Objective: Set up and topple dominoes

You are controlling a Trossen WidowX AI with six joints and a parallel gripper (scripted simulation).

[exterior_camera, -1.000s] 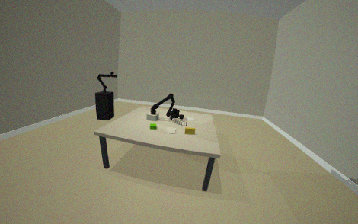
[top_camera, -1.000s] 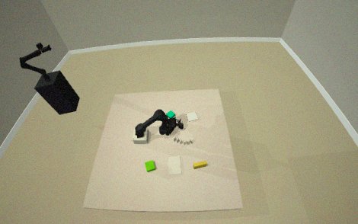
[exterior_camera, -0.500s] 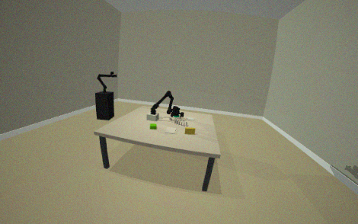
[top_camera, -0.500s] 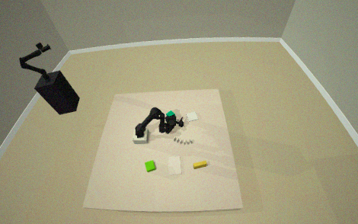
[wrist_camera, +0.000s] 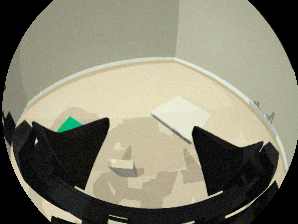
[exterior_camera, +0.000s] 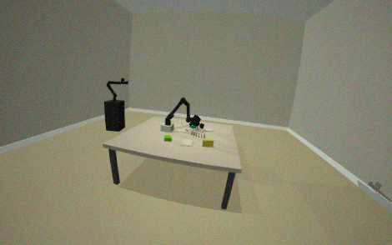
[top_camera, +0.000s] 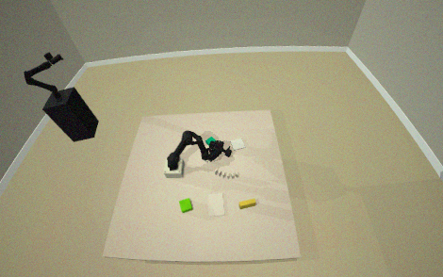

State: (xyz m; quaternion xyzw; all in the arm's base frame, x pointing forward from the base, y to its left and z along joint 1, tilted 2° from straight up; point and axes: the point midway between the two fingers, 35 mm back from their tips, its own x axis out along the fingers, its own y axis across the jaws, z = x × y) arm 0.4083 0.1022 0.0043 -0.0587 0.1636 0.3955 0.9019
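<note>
The white tile lies 11 cm ahead of my gripper tip, 2 cm to the left of it and 6 cm below it. From my gripper tip the other things lie so: white pad 17 cm behind, 46 cm to the right, 6 cm below; then yellow block 4 cm ahead, 52 cm to the right, 3 cm below; then teal block 11 cm behind, 9 cm to the left, 5 cm below.
</note>
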